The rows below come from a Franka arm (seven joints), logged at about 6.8 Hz.
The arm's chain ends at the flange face. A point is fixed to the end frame.
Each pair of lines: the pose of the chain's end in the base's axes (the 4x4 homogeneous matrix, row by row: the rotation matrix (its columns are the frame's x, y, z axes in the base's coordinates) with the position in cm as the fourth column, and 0 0 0 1 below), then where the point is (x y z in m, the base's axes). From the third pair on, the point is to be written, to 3 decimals.
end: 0.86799, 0.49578, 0.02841, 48.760; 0.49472, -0.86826, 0.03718, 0.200; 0.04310, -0.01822, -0.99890, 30.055; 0, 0, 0, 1
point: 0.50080 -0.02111 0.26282
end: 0.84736, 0.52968, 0.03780, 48.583; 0.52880, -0.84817, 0.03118, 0.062; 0.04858, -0.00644, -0.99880, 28.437; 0, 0, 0, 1
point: 0.50034 -0.02222 0.24696
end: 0.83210, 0.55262, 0.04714, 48.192; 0.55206, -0.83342, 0.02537, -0.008; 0.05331, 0.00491, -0.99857, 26.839; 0, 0, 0, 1
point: 0.497 -0.023 0.231
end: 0.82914, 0.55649, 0.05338, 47.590; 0.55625, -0.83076, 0.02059, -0.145; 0.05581, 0.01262, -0.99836, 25.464; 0, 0, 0, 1
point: 0.492 -0.024 0.218
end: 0.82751, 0.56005, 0.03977, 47.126; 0.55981, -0.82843, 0.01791, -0.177; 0.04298, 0.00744, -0.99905, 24.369; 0, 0, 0, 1
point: 0.487 -0.025 0.207
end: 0.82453, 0.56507, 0.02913, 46.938; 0.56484, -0.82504, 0.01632, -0.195; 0.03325, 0.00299, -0.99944, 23.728; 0, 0, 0, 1
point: 0.485 -0.025 0.200
